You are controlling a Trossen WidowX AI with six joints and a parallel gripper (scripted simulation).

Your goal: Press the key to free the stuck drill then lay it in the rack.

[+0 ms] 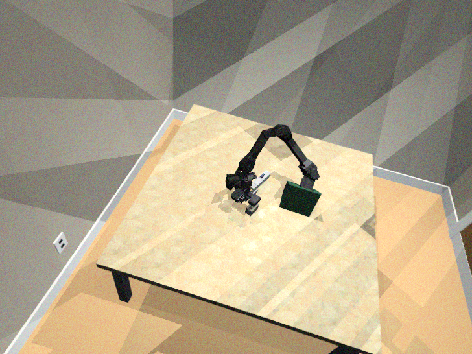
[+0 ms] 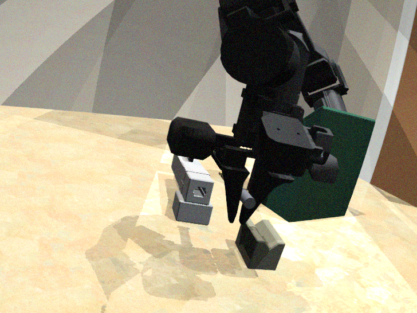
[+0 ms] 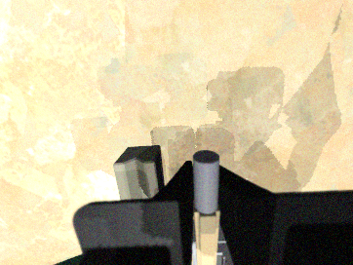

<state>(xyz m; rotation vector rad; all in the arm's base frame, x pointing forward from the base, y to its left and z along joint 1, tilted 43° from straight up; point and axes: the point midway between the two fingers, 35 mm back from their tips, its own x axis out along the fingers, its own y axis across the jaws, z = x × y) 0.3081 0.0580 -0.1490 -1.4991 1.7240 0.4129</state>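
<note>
Now: gripper tip 7 cm past the rack, 5 cm above it and 2 cm to the left of it. Round my gripper tip: drill (4 cm to the right, 3 cm above, 1 cm behind); then grey holder (20 cm to the right, 6 cm behind, 3 cm below); then dark key (22 cm to the right, 7 cm behind, 1 cm below).
</note>
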